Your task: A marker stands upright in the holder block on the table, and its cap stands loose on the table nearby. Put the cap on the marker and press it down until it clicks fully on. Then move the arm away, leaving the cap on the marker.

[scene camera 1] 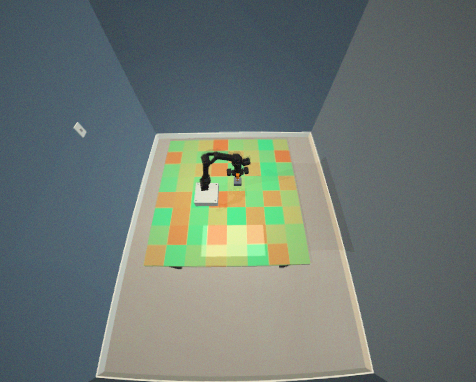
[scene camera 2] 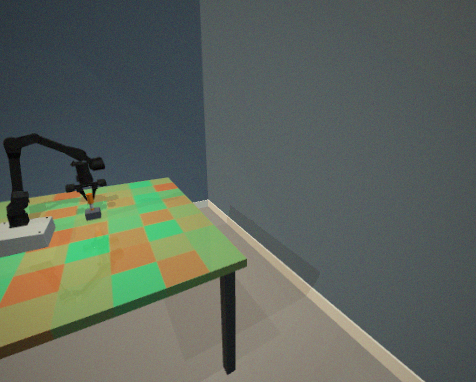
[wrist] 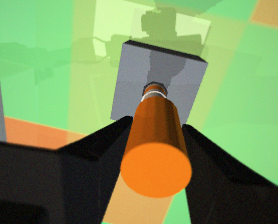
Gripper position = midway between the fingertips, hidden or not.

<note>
I see my gripper (wrist: 156, 127) and an orange cap (wrist: 155, 163).
</note>
